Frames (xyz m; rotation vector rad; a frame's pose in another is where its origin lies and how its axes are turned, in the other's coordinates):
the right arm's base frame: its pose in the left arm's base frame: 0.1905 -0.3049 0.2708 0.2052 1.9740 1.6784
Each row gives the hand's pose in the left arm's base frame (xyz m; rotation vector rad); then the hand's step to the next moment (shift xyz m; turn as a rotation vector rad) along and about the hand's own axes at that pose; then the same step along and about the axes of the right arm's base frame.
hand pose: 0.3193 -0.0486 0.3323 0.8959 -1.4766 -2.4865
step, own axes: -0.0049 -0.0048 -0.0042 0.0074 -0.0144 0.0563
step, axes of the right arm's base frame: -0.0046 -0.0046 0.0048 0.0483 0.0221 0.0247
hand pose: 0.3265 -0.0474 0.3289 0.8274 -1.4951 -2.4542
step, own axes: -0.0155 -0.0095 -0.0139 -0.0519 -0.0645 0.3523
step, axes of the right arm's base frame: -0.0162 -0.0116 0.0112 0.2303 0.1826 0.2111
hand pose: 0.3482 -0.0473 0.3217 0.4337 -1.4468 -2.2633
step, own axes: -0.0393 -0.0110 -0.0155 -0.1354 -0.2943 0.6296
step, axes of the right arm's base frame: -0.0236 -0.0204 0.0305 0.4946 0.1904 0.4696
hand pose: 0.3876 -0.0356 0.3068 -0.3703 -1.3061 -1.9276
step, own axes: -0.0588 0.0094 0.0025 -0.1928 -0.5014 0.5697
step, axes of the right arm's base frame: -0.0186 -0.0318 0.0469 0.6439 0.0264 0.4448
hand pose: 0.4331 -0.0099 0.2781 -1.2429 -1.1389 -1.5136
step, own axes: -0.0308 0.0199 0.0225 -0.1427 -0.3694 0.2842
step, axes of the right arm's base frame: -0.0079 -0.0267 0.0328 0.4442 -0.0147 0.2001
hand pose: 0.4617 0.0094 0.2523 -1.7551 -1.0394 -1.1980
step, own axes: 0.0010 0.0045 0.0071 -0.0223 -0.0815 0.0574
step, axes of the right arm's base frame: -0.0030 -0.0020 0.0076 0.0934 0.0057 0.0409
